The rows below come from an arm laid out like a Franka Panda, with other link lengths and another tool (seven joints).
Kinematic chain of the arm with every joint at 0, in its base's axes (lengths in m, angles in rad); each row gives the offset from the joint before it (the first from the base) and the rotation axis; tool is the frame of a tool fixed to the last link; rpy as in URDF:
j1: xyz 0 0 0.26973 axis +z
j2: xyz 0 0 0 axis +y
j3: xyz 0 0 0.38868 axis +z
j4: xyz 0.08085 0 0 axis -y
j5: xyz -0.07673 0 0.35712 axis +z
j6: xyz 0 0 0 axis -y
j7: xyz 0.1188 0 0 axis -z
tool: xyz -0.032 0.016 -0.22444 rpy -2.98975 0 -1.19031
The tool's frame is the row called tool.
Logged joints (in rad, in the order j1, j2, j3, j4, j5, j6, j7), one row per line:
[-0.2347, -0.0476, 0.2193, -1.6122, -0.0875, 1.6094, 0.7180]
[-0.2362, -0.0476, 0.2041, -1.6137, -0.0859, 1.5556, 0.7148]
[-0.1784, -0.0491, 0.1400, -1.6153, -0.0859, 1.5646, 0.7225]
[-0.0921, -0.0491, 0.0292, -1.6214, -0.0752, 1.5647, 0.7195]
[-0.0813, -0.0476, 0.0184, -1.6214, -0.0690, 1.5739, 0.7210]
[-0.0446, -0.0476, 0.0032, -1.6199, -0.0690, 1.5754, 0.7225]
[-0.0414, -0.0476, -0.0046, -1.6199, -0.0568, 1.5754, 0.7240]
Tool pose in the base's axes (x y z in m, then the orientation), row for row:
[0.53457, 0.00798, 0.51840, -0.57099, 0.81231, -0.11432, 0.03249]
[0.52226, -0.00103, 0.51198, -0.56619, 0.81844, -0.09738, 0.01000]
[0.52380, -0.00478, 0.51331, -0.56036, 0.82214, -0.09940, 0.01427]
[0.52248, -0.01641, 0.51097, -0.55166, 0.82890, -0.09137, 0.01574]
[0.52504, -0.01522, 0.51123, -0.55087, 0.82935, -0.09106, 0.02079]
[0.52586, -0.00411, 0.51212, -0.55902, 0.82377, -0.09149, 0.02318]
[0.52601, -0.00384, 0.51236, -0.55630, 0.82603, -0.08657, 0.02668]
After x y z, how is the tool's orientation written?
As a quaternion, x y z w.
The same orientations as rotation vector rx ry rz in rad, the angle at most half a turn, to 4 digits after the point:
[-1.7576, 2.5005, -0.3519]
[-1.7675, 2.5550, -0.3040]
[-1.7446, 2.5596, -0.3095]
[-1.7159, 2.5783, -0.2842]
[-1.7081, 2.5715, -0.2823]
[-1.7308, 2.5504, -0.2833]
[-1.7186, 2.5519, -0.2674]

